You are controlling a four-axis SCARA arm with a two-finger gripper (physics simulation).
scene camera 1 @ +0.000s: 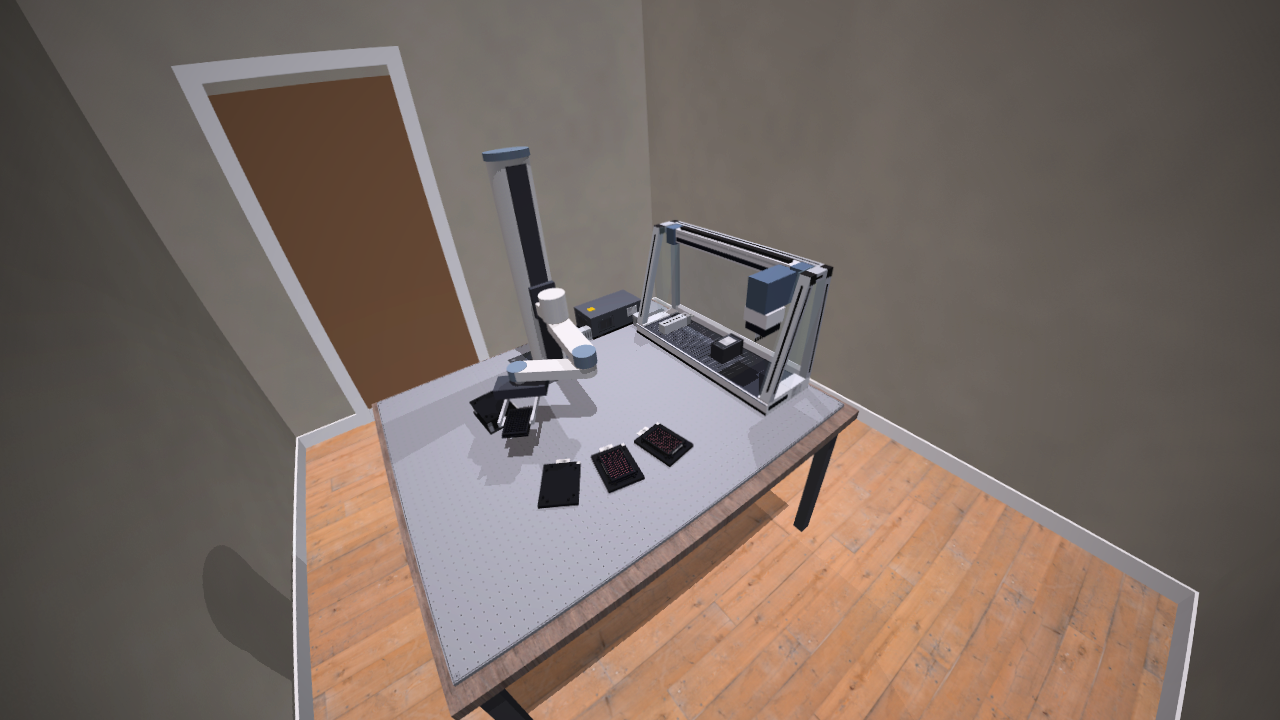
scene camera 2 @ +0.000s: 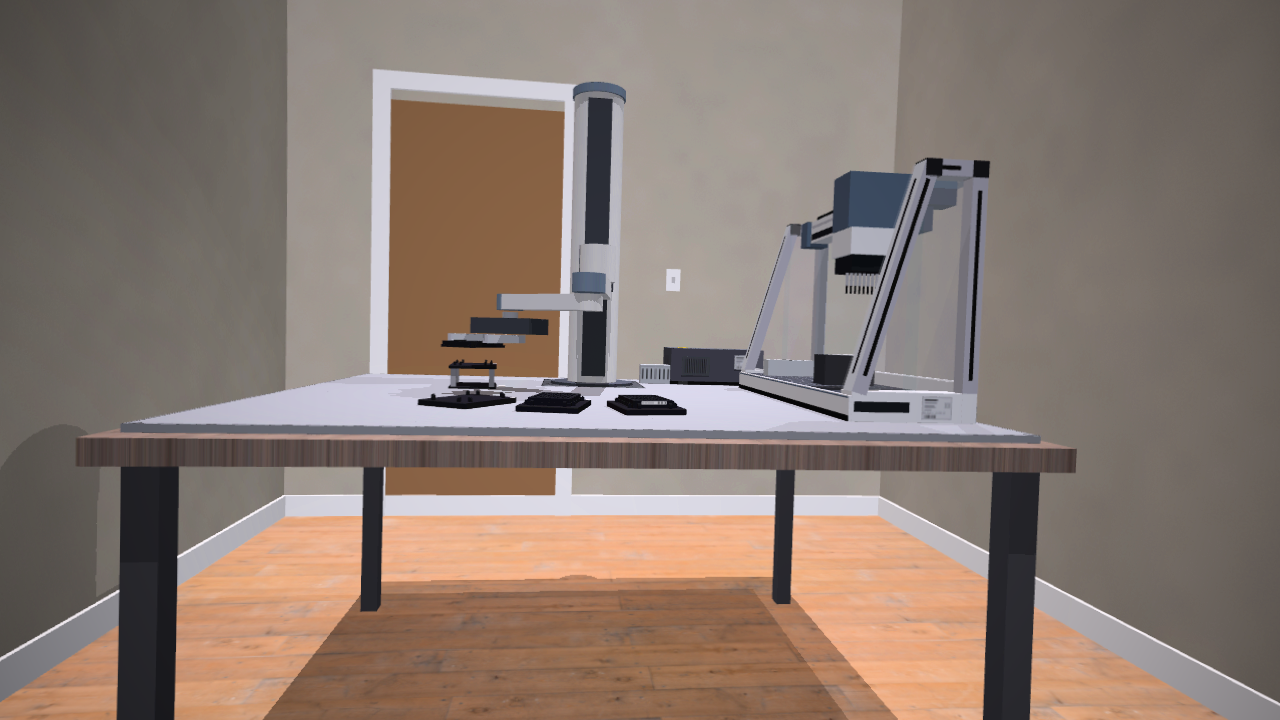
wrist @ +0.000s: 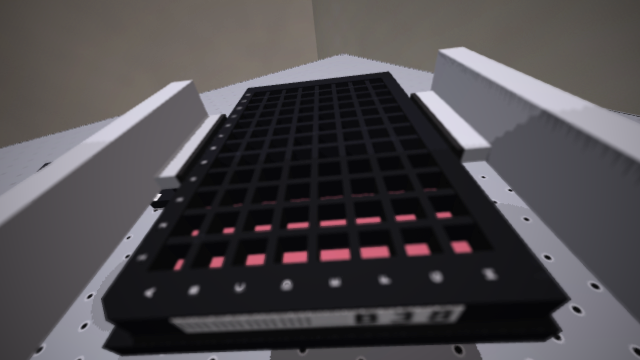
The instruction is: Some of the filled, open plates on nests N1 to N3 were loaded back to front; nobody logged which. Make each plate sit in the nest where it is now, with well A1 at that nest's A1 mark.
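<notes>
My gripper [scene camera 1: 517, 419] [scene camera 2: 473, 339] [wrist: 314, 90] is shut on a black open plate [scene camera 1: 516, 424] [wrist: 330, 185] with pink-filled wells, held level above the table. In the wrist view letters A to H run left to right along its near edge, above a barcode label; the column numbers are too blurred to read. The left nest [scene camera 1: 559, 484] [scene camera 2: 466, 401] holds no plate. A filled plate [scene camera 1: 617, 462] [scene camera 2: 553, 396] sits in the middle nest [scene camera 1: 627, 486] [scene camera 2: 553, 408]. Another [scene camera 1: 665, 438] sits in the right nest [scene camera 1: 670, 461] [scene camera 2: 646, 411]. Their A1 corners cannot be read.
A raised black stand [scene camera 1: 483, 410] [scene camera 2: 472, 365] is behind and beside the held plate. The arm's column [scene camera 1: 514, 232] [scene camera 2: 597, 179] rises at the back. A gantry machine [scene camera 1: 787, 344] [scene camera 2: 980, 268] stands at the right, and a dark box [scene camera 1: 608, 313] [scene camera 2: 707, 365] at the back.
</notes>
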